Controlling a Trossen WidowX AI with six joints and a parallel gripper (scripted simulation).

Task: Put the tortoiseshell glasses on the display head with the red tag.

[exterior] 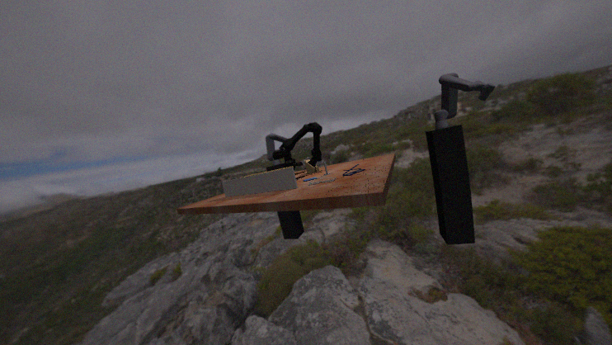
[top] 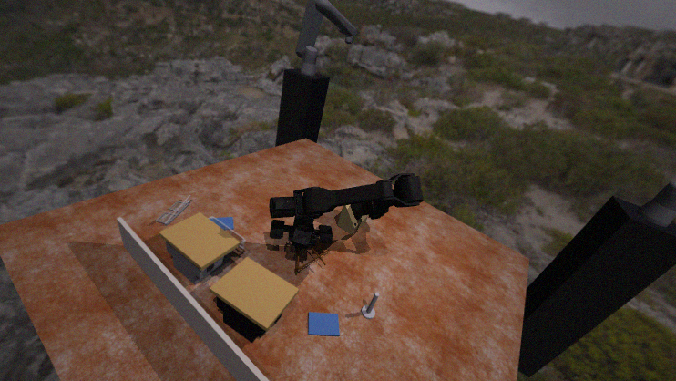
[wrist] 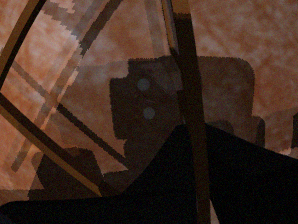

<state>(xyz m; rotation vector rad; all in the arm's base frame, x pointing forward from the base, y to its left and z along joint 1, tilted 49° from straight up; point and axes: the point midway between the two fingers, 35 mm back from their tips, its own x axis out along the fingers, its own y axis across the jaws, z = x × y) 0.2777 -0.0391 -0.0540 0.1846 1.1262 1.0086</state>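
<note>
My gripper tip is 40 mm short of the grey round base, 280 mm to the right of it and 10 mm below it. Also, from my gripper tip: low white wall: 340 mm ahead, 80 mm to the right, 40 mm above.
</note>
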